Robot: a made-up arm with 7 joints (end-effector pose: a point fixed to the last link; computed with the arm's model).
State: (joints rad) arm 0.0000 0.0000 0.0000 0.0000 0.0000 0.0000 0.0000
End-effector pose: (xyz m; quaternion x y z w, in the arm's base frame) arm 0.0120 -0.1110 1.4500 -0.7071 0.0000 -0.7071 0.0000
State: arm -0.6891 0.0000 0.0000 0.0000 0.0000 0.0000 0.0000
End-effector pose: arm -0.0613 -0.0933 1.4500 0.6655 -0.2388 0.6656 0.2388
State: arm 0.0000 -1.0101 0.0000 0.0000 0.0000 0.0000 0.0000
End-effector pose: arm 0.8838 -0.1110 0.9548 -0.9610 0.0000 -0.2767 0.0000
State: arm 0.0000 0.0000 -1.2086 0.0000 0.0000 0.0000 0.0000
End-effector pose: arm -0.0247 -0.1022 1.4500 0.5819 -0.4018 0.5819 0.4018
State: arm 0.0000 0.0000 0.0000 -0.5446 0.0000 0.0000 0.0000
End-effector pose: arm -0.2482 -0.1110 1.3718 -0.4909 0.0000 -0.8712 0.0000
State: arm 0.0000 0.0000 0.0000 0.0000 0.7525 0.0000 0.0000
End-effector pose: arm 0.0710 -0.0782 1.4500 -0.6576 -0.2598 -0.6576 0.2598
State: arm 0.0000 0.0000 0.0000 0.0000 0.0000 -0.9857 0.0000
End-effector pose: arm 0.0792 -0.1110 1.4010 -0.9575 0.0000 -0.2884 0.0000
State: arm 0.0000 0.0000 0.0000 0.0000 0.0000 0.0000 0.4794
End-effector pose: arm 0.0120 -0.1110 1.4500 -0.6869 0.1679 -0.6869 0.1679
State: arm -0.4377 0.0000 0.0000 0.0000 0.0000 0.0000 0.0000
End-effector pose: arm -0.0362 -0.1056 1.4500 0.6902 -0.1535 0.6902 0.1535
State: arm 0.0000 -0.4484 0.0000 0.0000 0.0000 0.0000 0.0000
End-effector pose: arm 0.4599 -0.1110 1.3424 -0.8466 0.0000 -0.5322 0.0000
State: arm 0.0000 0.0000 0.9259 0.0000 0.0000 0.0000 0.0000
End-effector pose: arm 0.0320 -0.0890 1.4500 -0.6327 -0.3158 -0.6327 0.3158
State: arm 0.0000 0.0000 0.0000 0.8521 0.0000 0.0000 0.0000
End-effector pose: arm 0.3955 -0.1110 1.2850 -0.9361 0.0000 -0.3517 0.0000
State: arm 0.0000 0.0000 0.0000 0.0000 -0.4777 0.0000 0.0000
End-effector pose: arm -0.0312 -0.1063 1.4500 0.6870 -0.1673 0.6870 0.1673
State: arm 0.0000 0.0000 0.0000 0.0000 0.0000 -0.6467 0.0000
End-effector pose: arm 0.0620 -0.1110 1.4252 -0.8951 0.0000 -0.4458 0.0000
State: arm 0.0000 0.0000 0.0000 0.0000 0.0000 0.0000 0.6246
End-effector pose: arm 0.0120 -0.1110 1.4500 -0.6729 0.2173 -0.6729 0.2173
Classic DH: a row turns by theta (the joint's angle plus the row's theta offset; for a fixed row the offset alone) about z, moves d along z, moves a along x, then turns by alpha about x. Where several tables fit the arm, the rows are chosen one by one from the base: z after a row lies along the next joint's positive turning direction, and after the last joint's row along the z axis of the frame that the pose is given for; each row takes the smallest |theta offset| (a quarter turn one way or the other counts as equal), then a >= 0, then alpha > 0; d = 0 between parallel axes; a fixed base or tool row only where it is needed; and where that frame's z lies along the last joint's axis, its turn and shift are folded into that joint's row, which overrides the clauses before.
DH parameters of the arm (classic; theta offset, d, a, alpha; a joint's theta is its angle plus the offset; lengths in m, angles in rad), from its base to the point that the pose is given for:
joint 1: 0 0.414 0 1.5708
joint 2: 0 0.08 0 -1.5708
joint 3: 0 0.531 0.022 -1.5708
joint 4: 0 0.06 -0.022 1.5708
joint 5: 0 0.418 0 1.5708
joint 6: 1.5708 0.091 0.087 1.5708
joint 7: 0 0.012 0 0

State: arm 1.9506 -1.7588 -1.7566 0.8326 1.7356 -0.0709 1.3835
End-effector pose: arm 0.1916 0.9441 0.2503 0.9905 -0.1248 0.0374 0.0447
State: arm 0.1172 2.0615 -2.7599 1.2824 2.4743 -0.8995 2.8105
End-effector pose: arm -0.3847 -0.4644 -0.2263 -0.0247 -0.3605 0.2072 0.9091
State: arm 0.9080 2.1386 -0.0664 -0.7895 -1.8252 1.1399 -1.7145
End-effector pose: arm -0.3701 -0.3133 -0.3177 -0.6291 0.7550 -0.1850 0.0004
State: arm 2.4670 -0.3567 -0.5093 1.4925 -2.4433 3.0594 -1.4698
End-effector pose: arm -0.3643 0.4524 0.8672 0.9599 0.0906 -0.2309 0.1305
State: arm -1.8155 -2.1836 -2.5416 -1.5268 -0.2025 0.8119 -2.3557
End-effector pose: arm 0.1550 -0.2022 -0.1574 -0.1411 0.9411 -0.2437 0.1871
